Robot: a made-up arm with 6 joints.
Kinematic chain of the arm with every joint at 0, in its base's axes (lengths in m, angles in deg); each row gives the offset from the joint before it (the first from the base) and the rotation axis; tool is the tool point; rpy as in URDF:
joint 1: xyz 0 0 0.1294 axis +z
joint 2: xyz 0 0 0 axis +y
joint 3: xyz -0.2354 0 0.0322 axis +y
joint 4: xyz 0.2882 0 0.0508 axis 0.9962 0 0.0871
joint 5: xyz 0 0 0 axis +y
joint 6: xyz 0.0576 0 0.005 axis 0.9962 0 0.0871
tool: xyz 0 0 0 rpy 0 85 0
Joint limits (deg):
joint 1: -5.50..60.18
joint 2: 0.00..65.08
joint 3: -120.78..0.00
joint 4: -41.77..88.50
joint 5: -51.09..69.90
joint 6: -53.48..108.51
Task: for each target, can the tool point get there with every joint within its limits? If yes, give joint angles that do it. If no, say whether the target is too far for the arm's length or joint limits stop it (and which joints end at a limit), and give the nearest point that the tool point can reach.
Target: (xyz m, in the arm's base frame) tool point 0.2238 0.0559 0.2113
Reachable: yes | joints 12.67 59.79 -28.22 47.08 7.31 17.07
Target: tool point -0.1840 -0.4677 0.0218
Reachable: no: joint limits stop it (at a limit: joint 1, joint 2, joint 3, joint 5) | nearest point -0.2300 -0.4249 0.3873 | short by 0.371 m
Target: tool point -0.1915 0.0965 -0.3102
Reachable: no: joint limits stop it (at a limit: joint 1, joint 2, joint 3) | nearest point 0.0202 0.0860 0.0661 | short by 0.432 m
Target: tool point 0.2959 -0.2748 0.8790
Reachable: no: too far | nearest point 0.1302 -0.0452 0.6291 | short by 0.378 m
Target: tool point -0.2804 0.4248 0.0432
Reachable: no: joint limits stop it (at a limit: joint 1, joint 2, joint 4, joint 5) | nearest point 0.0253 0.1534 0.1306 | short by 0.418 m
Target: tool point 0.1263 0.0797 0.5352
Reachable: yes | joints 34.85 49.67 -80.54 -17.67 22.66 41.96
